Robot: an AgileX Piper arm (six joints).
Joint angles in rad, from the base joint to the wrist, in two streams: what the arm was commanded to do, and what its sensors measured. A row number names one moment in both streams.
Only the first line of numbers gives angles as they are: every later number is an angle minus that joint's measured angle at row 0.
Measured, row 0:
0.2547, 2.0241, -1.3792, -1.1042, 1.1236, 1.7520
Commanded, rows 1 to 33:
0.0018, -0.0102, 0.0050, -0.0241, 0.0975, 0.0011
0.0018, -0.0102, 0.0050, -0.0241, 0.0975, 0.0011
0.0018, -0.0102, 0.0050, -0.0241, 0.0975, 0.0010
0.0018, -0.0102, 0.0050, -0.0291, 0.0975, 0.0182
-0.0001, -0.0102, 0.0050, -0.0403, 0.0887, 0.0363
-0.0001, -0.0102, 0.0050, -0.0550, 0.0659, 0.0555
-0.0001, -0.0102, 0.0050, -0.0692, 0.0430, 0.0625
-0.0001, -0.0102, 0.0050, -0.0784, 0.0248, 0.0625
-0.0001, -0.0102, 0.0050, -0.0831, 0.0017, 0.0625
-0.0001, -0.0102, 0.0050, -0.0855, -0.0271, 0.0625
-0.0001, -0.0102, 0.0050, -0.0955, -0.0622, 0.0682
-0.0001, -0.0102, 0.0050, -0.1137, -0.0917, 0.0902
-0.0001, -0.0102, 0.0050, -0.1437, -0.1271, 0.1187
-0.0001, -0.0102, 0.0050, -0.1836, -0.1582, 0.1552
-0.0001, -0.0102, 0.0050, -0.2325, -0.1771, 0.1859
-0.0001, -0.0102, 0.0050, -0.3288, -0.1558, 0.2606
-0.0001, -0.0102, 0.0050, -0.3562, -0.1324, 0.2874
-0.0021, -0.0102, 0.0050, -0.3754, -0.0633, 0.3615
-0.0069, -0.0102, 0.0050, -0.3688, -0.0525, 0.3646
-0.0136, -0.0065, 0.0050, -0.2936, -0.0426, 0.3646
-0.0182, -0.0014, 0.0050, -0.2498, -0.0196, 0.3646
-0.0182, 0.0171, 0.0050, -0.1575, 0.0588, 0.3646
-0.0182, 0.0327, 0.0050, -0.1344, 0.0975, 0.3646
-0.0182, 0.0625, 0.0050, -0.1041, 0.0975, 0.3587
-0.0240, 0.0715, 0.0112, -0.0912, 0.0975, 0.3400
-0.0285, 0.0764, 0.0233, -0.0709, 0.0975, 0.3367
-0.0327, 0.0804, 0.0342, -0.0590, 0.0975, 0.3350
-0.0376, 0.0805, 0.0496, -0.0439, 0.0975, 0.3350
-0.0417, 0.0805, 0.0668, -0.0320, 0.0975, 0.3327
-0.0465, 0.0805, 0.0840, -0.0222, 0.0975, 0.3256
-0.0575, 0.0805, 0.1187, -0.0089, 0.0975, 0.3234
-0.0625, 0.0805, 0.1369, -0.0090, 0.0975, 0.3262
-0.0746, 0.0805, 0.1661, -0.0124, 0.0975, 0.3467
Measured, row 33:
-0.0460, 0.0842, 0.0944, -0.0192, -0.0028, 0.2067
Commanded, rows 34 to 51:
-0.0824, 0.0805, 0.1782, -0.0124, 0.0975, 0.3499
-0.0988, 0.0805, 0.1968, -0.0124, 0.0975, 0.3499
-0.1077, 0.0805, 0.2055, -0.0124, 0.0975, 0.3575
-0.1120, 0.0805, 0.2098, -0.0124, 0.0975, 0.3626
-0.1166, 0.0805, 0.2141, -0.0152, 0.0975, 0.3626
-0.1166, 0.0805, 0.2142, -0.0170, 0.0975, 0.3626
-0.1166, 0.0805, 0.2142, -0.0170, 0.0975, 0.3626
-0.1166, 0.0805, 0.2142, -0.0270, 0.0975, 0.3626
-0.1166, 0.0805, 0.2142, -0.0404, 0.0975, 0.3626
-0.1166, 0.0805, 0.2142, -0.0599, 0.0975, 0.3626
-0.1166, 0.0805, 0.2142, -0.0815, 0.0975, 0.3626
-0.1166, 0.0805, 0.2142, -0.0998, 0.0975, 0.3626
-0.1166, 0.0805, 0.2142, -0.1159, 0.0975, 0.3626
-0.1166, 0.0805, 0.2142, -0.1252, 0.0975, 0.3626
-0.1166, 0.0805, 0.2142, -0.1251, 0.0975, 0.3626
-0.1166, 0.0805, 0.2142, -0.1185, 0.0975, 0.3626
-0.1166, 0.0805, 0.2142, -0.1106, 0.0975, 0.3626
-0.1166, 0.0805, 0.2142, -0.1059, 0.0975, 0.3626
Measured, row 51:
-0.1130, 0.0866, 0.2067, -0.1018, -0.0028, 0.2067
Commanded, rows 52 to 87:
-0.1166, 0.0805, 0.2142, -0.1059, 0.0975, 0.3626
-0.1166, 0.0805, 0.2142, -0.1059, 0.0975, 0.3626
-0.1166, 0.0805, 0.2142, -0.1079, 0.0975, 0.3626
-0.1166, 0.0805, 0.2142, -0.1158, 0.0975, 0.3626
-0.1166, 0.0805, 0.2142, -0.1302, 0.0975, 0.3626
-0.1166, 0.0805, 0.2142, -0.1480, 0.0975, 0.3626
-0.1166, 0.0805, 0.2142, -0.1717, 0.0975, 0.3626
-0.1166, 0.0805, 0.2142, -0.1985, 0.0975, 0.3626
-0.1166, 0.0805, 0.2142, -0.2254, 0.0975, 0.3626
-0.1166, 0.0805, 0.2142, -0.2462, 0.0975, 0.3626
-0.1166, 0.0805, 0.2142, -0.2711, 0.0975, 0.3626
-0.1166, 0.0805, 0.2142, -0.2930, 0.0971, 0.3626
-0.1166, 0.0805, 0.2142, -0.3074, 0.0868, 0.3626
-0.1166, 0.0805, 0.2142, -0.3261, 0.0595, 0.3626
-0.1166, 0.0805, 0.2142, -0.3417, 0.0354, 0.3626
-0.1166, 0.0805, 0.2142, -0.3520, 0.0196, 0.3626
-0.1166, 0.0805, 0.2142, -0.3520, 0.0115, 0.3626
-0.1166, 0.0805, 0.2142, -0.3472, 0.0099, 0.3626
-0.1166, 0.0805, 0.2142, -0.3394, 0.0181, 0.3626
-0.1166, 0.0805, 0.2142, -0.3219, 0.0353, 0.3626
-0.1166, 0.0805, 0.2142, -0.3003, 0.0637, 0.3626
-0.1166, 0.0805, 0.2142, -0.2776, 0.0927, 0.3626
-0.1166, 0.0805, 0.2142, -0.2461, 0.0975, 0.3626
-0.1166, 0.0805, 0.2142, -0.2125, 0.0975, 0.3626
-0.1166, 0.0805, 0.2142, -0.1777, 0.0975, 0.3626
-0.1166, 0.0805, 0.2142, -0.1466, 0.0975, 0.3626
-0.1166, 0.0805, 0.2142, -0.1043, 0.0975, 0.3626
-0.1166, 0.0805, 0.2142, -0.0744, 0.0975, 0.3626
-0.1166, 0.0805, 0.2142, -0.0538, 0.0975, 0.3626
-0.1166, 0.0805, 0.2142, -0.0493, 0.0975, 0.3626
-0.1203, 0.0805, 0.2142, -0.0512, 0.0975, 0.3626
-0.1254, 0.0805, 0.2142, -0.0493, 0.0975, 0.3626
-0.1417, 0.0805, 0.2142, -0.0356, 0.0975, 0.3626
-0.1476, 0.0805, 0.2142, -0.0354, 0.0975, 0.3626
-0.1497, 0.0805, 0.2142, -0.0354, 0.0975, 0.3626
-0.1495, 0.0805, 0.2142, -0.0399, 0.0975, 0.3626
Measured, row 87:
-0.1295, 0.0866, 0.2076, -0.0480, -0.0048, 0.2067
